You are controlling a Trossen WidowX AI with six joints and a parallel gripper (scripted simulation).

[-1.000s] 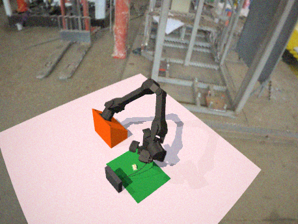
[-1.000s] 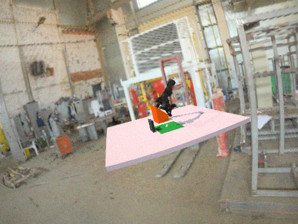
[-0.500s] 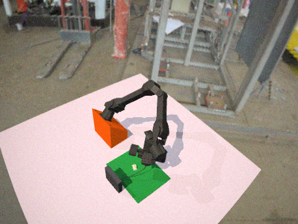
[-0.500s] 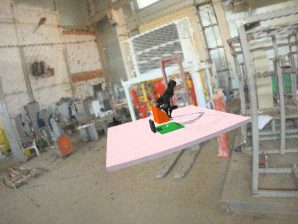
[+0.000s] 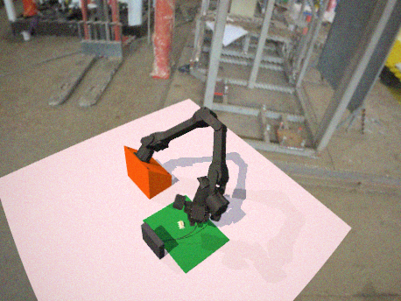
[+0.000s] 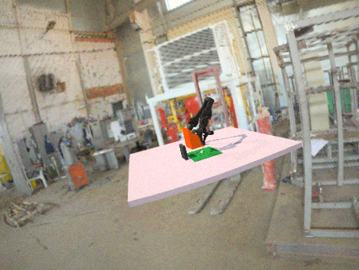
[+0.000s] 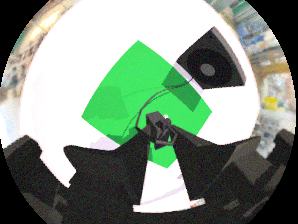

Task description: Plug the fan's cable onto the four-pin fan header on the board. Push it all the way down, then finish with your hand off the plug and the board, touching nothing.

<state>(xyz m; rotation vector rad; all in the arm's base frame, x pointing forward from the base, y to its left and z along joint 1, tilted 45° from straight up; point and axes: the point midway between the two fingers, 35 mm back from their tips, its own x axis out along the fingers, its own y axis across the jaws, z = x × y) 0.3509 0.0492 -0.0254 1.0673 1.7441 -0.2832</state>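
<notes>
The green board lies 2 cm behind my gripper tip, 1 cm to the right of it and 11 cm below it. Also, from my gripper tip: black fan 3 cm behind, 16 cm to the right, 4 cm below; then dark plug 1 cm to the left, 1 cm below; then four-pin fan header 5 cm behind, 1 cm to the right, 10 cm below.
</notes>
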